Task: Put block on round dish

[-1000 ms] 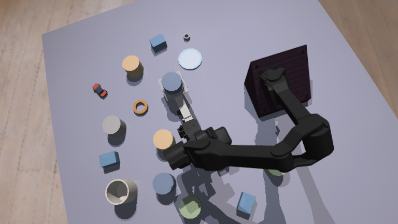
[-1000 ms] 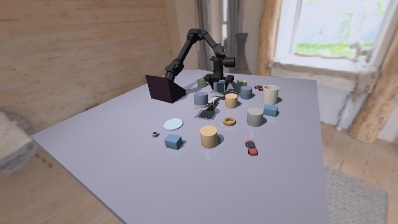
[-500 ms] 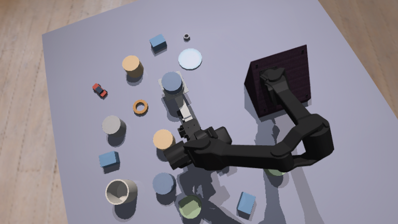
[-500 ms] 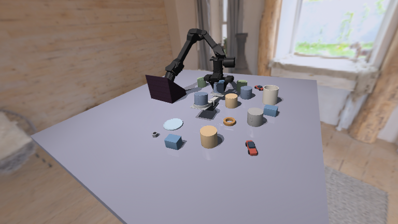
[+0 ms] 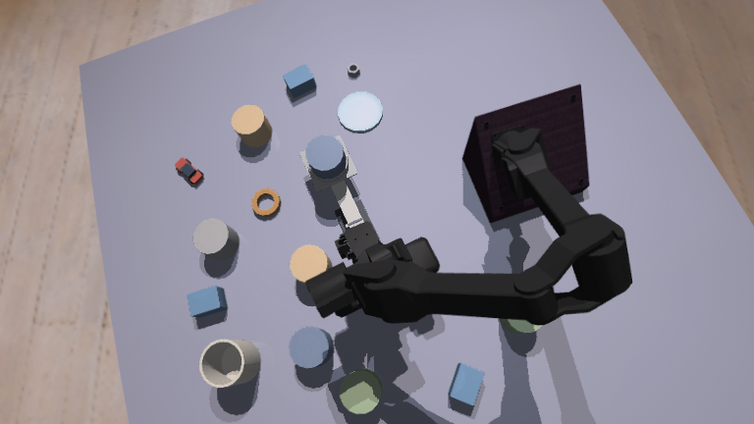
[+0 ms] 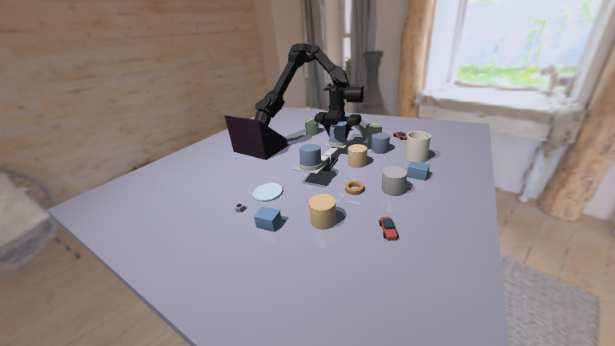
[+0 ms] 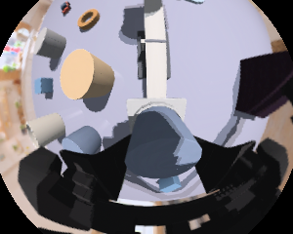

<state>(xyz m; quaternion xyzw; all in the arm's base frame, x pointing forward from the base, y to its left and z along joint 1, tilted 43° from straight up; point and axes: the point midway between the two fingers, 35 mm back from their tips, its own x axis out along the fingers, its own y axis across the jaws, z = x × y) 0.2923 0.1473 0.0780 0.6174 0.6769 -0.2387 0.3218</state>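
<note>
The beam is 2 cm ahead of my gripper tip, 13 cm to the right of it and 2 cm below it. From my gripper tip the other things lie so: block 1 cm below; beige cup 31 cm ahead, 5 cm to the left, 2 cm below; balance 2 cm ahead, 13 cm to the right, 3 cm below.
</note>
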